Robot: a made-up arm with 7 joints. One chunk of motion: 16 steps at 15 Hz.
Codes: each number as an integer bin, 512 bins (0 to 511) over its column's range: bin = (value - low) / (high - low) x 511, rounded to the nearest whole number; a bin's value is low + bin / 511 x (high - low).
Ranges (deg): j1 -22..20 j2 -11..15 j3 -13..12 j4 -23..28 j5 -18..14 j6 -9..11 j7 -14..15
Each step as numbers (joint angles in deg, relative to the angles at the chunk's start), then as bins.
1 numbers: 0.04 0.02 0.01 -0.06 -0.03 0.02 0.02
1 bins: 268 217 266 230 287 230 247
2 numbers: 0.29 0.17 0.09 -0.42 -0.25 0.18 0.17
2 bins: 271 220 268 226 283 235 250
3 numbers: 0.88 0.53 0.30 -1.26 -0.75 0.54 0.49
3 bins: 278 227 272 218 275 244 255
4 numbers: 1.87 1.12 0.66 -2.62 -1.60 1.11 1.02
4 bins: 290 238 279 204 262 258 265
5 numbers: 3.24 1.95 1.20 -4.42 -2.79 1.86 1.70
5 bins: 307 255 290 186 243 277 277
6 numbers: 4.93 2.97 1.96 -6.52 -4.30 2.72 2.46
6 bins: 328 275 306 165 219 299 290
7 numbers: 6.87 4.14 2.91 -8.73 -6.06 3.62 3.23
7 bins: 351 298 325 143 191 322 304
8 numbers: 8.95 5.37 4.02 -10.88 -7.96 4.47 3.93
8 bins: 377 322 348 121 160 344 316
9 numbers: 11.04 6.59 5.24 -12.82 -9.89 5.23 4.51
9 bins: 402 346 373 102 130 364 326
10 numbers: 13.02 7.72 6.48 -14.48 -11.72 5.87 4.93
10 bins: 426 368 398 85 100 380 334
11 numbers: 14.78 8.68 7.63 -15.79 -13.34 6.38 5.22
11 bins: 447 387 422 72 74 393 339
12 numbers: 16.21 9.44 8.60 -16.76 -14.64 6.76 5.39
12 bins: 465 402 442 63 54 403 342
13 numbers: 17.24 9.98 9.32 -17.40 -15.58 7.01 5.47
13 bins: 477 412 456 56 39 409 343
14 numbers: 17.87 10.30 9.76 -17.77 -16.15 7.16 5.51
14 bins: 485 419 465 52 30 413 344
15 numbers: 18.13 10.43 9.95 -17.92 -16.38 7.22 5.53
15 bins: 488 421 469 51 26 414 344
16 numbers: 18.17 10.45 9.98 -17.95 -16.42 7.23 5.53
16 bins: 489 422 470 51 25 415 344
